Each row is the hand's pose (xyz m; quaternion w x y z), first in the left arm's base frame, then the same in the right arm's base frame.
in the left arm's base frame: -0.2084 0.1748 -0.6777 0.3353 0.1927 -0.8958 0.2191
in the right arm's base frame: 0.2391 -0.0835 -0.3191 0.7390 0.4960 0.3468 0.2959
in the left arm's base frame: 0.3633 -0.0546 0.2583 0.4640 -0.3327 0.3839 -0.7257
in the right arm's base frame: -0.1807 0.3291 -1.2727 0.0535 0.9541 -0.0431 -0.2916
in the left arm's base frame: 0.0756 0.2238 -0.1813 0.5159 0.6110 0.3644 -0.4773
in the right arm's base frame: -0.0733 0.2114 -0.6998 0.1557 -0.6636 0.5862 -0.4379
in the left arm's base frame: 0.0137 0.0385 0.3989 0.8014 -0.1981 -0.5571 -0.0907
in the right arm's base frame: 0.0175 0.6329 -1.1345 0.5183 -0.0990 0.4932 0.6916
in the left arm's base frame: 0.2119 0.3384 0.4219 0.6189 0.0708 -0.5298 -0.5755
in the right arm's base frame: -0.3240 0.6833 -1.0316 0.7806 -0.4295 0.3112 0.3307
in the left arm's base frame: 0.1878 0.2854 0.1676 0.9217 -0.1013 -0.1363 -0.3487
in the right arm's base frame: -0.2414 0.4679 -0.9098 0.3272 -0.5305 0.5956 0.5066
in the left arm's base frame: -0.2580 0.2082 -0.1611 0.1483 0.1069 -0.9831 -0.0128
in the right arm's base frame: 0.1939 0.3680 -0.5732 0.8700 0.3936 0.0711 0.2884
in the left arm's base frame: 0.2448 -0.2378 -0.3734 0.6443 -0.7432 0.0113 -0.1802
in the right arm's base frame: 0.1017 -0.2008 -0.9791 0.1015 0.4315 -0.1454 -0.8845
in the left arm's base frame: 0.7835 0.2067 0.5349 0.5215 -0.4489 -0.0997 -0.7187
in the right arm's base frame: -0.7027 0.4712 -1.4420 0.3135 -0.7610 -0.0062 0.5680
